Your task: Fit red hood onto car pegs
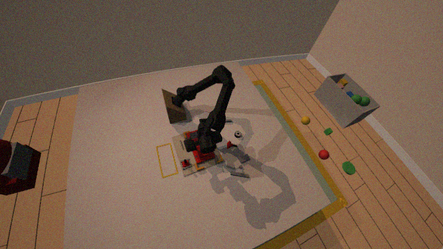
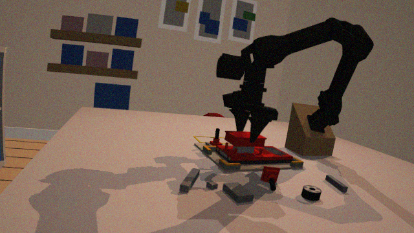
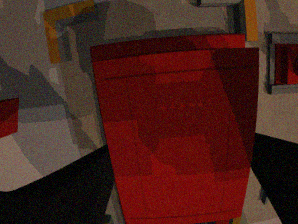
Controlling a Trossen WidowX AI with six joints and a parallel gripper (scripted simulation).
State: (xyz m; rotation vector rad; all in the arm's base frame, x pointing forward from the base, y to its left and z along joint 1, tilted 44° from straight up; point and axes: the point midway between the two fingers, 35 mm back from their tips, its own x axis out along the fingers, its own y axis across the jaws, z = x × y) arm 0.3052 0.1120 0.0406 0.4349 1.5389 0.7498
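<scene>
Now: the grey engine block 40 mm below my gripper tip. The rest, counted from my gripper tip: red hood right at my gripper tip; then black wheel 70 mm behind, 240 mm to the left, 50 mm below.
</scene>
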